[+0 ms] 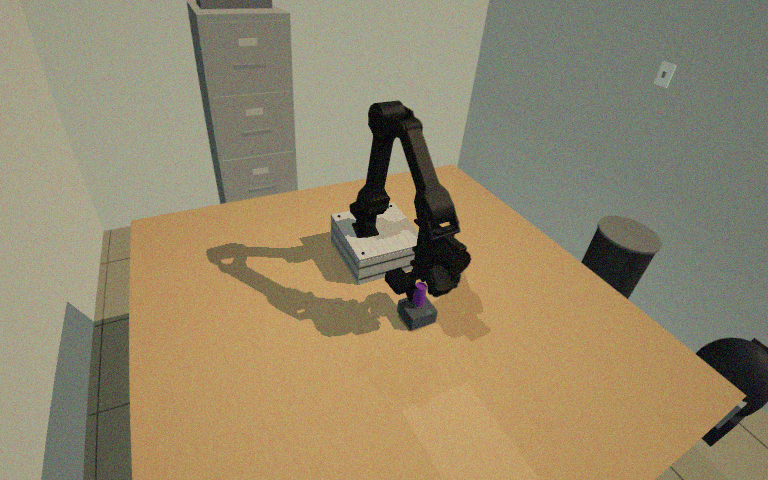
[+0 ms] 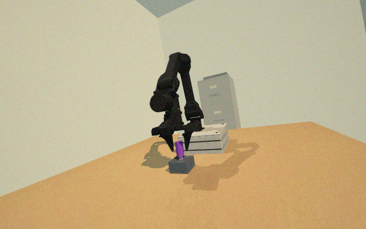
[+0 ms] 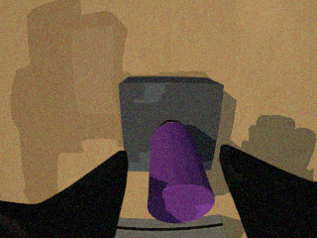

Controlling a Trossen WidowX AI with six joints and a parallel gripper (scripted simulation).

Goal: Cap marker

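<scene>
The white marker is right at my gripper tip. The rest, counted from my gripper tip: purple cap: 10 mm above; then holder block: 50 mm below.
</scene>
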